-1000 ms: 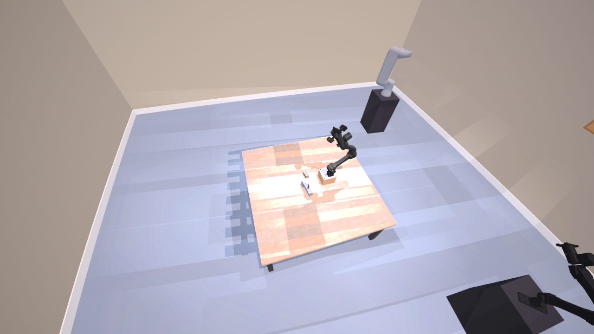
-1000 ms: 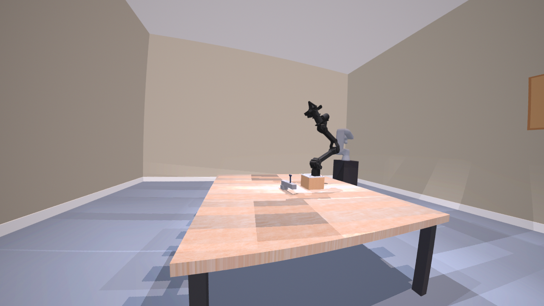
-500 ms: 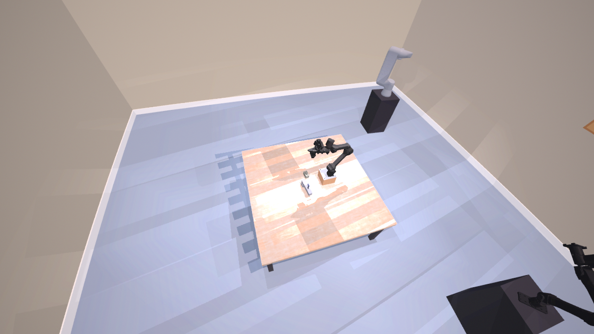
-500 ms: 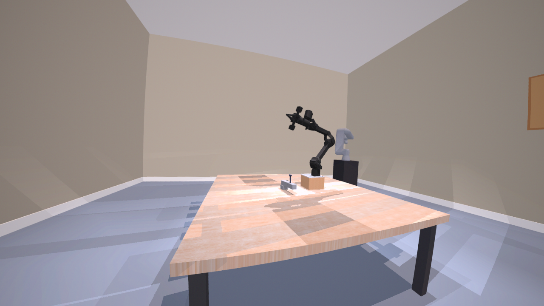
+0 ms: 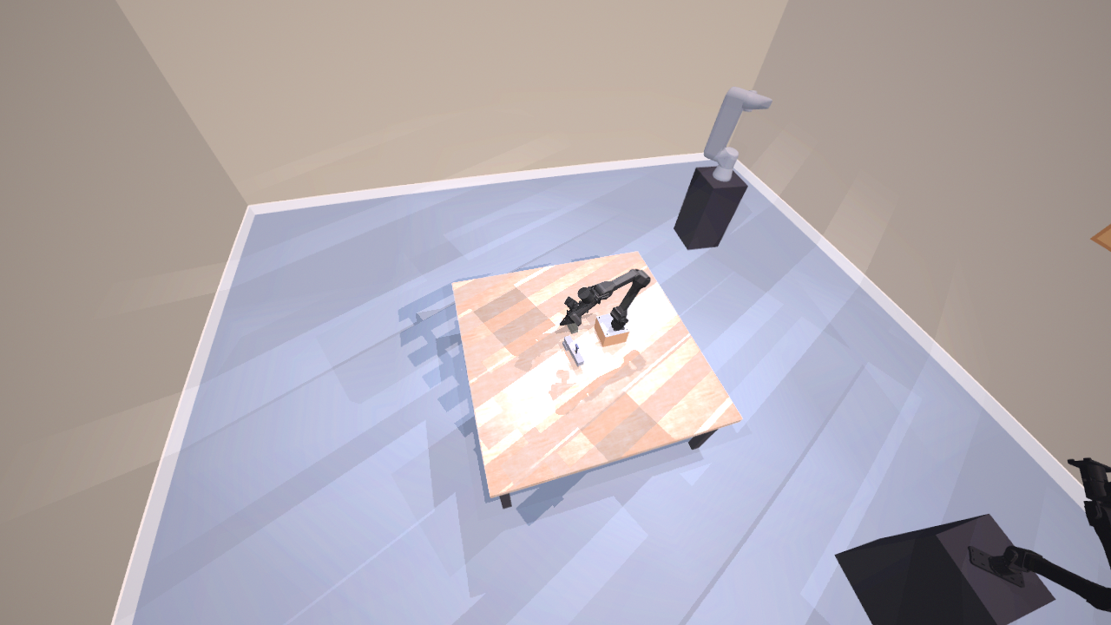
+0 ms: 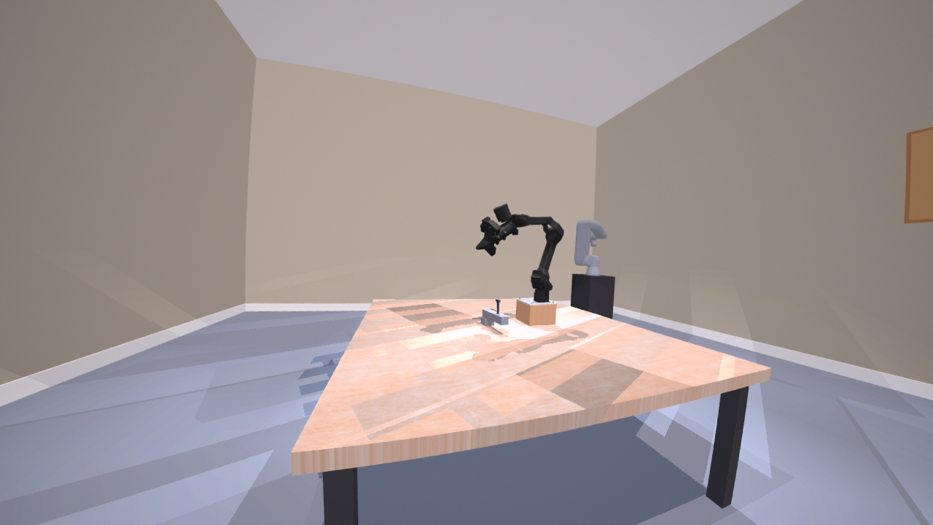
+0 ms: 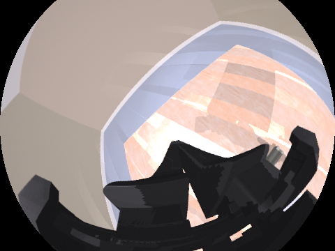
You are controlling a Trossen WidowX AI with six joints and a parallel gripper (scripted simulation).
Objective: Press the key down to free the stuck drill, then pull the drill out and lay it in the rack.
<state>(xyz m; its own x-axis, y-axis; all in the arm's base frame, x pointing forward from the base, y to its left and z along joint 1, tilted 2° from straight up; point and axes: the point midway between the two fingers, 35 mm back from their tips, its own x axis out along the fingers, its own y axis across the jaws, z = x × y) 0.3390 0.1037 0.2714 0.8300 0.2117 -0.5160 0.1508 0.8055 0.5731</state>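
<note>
Right now the dark drill is 11 cm behind my gripper tip, 1 cm to the right of it and 25 cm below it. Also, from my gripper tip: grey drill shank 10 cm behind, 6 cm to the right, 30 cm below; grey rack 15 cm behind, 21 cm to the right, 33 cm below; grey sleeve 10 cm behind, 4 cm to the right, 30 cm below.
</note>
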